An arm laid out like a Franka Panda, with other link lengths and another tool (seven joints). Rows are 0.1 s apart.
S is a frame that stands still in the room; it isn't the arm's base.
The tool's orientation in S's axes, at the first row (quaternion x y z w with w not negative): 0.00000, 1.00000, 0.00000, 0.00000
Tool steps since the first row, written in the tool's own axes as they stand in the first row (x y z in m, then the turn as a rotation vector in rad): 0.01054, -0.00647, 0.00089, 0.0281, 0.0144, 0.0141; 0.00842, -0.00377, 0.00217, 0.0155, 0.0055, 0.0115; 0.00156, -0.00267, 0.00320, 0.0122, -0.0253, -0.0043; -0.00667, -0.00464, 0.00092, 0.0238, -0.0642, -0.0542; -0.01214, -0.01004, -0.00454, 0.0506, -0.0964, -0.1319; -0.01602, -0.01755, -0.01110, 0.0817, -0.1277, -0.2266; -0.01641, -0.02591, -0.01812, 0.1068, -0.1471, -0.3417; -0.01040, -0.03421, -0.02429, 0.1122, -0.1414, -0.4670; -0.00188, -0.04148, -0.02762, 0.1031, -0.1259, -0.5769
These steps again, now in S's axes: -0.01054, -0.00647, -0.00089, -0.0281, 0.0144, -0.0141; -0.00842, -0.00377, -0.00217, -0.0155, 0.0055, -0.0115; -0.00156, -0.00267, -0.00320, -0.0122, -0.0253, 0.0043; 0.00667, -0.00464, -0.00092, -0.0238, -0.0642, 0.0542; 0.01214, -0.01004, 0.00454, -0.0506, -0.0964, 0.1319; 0.01602, -0.01755, 0.01110, -0.0817, -0.1277, 0.2266; 0.01641, -0.02591, 0.01812, -0.1068, -0.1471, 0.3417; 0.01040, -0.03421, 0.02429, -0.1122, -0.1414, 0.4670; 0.00188, -0.04148, 0.02762, -0.1031, -0.1259, 0.5769
